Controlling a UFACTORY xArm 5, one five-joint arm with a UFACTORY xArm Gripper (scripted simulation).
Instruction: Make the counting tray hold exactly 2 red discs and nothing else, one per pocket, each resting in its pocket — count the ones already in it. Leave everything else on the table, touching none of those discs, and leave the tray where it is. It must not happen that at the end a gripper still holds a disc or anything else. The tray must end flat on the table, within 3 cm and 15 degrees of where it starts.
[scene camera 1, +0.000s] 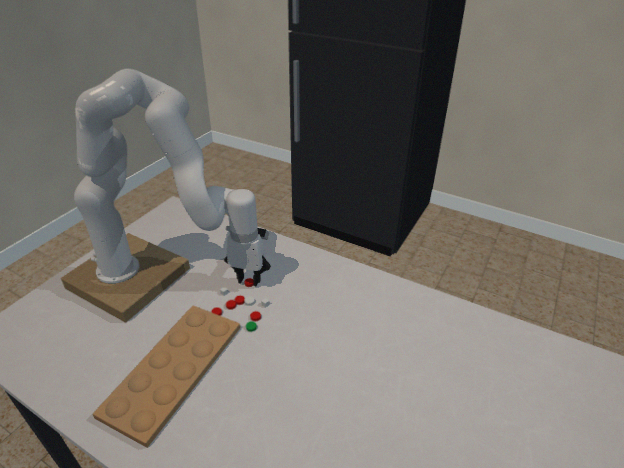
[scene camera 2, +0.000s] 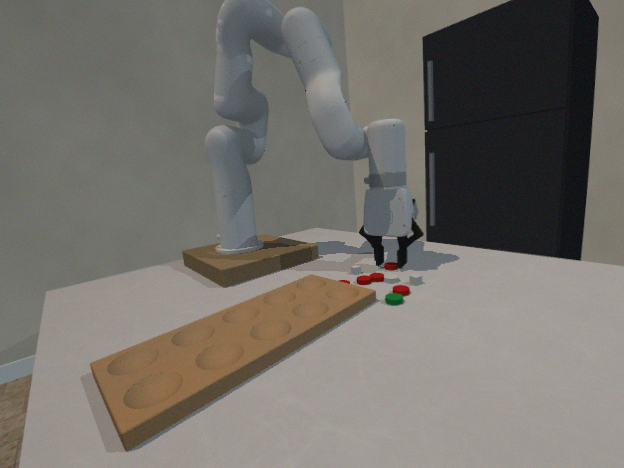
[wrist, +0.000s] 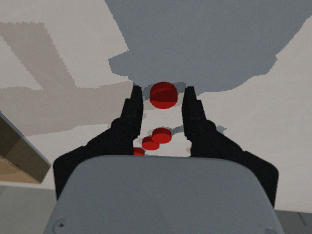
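My gripper is visible at (scene camera 2: 390, 265), (scene camera 1: 249, 282) and (wrist: 162, 97). A wooden counting tray (scene camera 2: 175, 379) is present, visible also at (scene camera 1: 143, 403).
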